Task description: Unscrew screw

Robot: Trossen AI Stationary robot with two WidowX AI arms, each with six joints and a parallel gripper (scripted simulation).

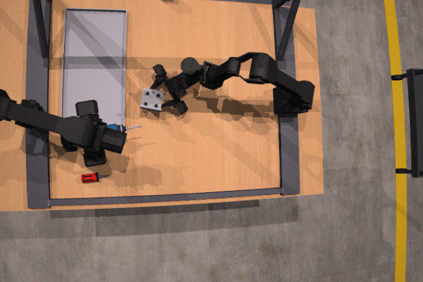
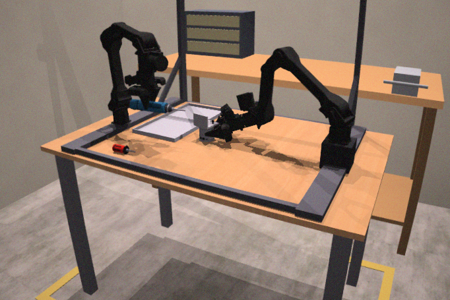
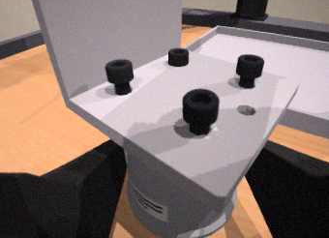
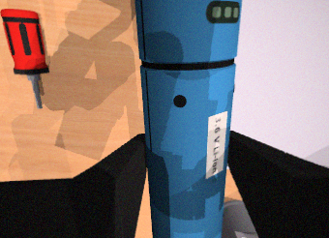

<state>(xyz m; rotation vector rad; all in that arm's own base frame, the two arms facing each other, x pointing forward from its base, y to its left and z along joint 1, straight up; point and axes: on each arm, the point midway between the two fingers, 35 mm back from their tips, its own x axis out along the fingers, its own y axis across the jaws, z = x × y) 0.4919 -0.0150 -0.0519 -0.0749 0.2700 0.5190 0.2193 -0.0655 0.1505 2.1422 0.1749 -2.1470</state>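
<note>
My left gripper is now 10 mm short of the grey cylinder, 20 mm to the left of it and 10 mm above it. Also, from my left hand: l-shaped bracket: 10 mm ahead, 20 mm to the right, 30 mm above; then bit: 100 mm ahead, 80 mm to the right, 100 mm above; then shallow grey tray: 120 mm behind, 220 mm to the right, 30 mm below.
</note>
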